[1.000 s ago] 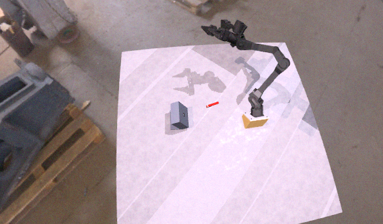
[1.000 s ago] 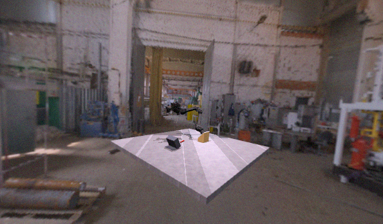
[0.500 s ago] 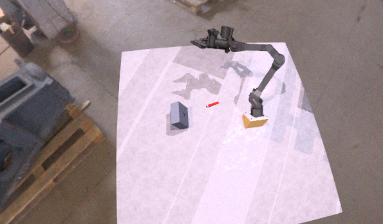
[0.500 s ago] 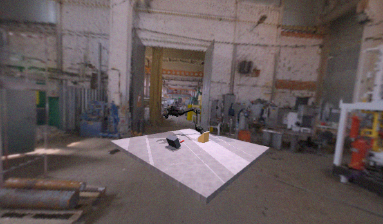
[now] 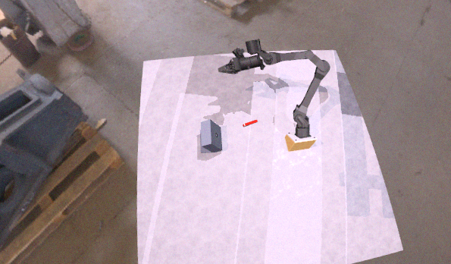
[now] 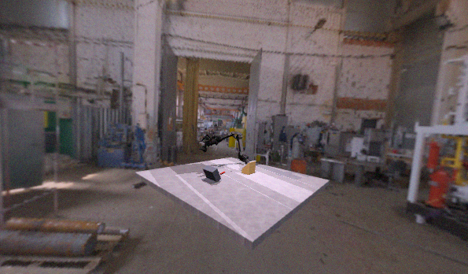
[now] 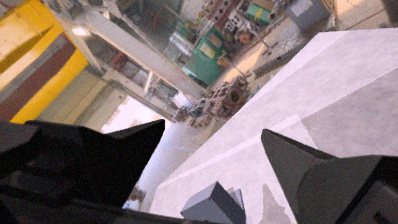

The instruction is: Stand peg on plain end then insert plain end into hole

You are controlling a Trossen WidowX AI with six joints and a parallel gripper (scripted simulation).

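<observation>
Right now the peg is 12 cm behind my gripper tip, 18 cm to the left of it and 26 cm below it. The rest, counted from my gripper tip: grey sloped panel 8 cm ahead, 24 cm to the left, 21 cm below.
</observation>
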